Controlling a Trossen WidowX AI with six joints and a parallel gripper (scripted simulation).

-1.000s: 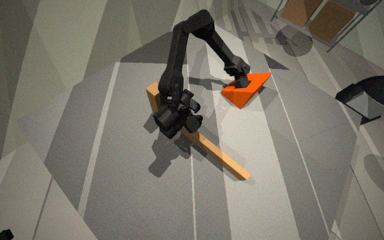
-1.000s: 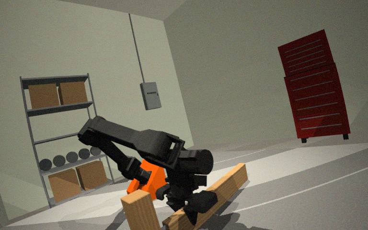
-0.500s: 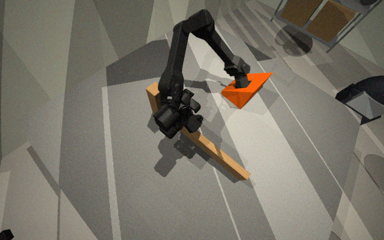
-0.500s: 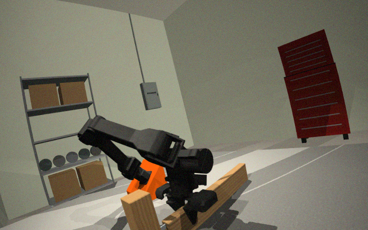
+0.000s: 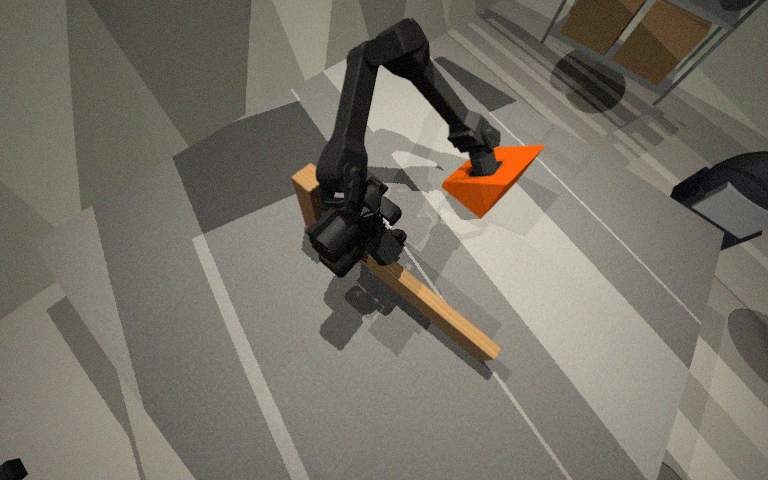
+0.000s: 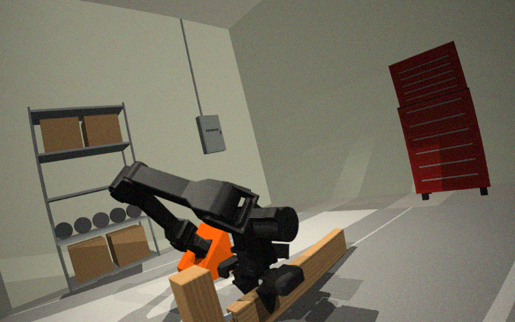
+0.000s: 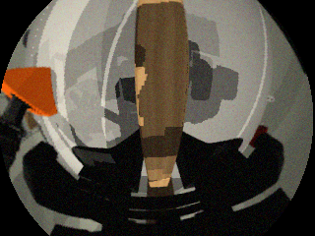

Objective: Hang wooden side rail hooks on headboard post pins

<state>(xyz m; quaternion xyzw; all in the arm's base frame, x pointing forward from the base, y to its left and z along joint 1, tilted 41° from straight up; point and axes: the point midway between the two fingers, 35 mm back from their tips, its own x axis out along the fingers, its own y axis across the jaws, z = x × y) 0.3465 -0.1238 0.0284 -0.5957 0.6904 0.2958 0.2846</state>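
Right now my gripper tip is 13 cm to the left of the wooden headboard post and 5 cm below it.
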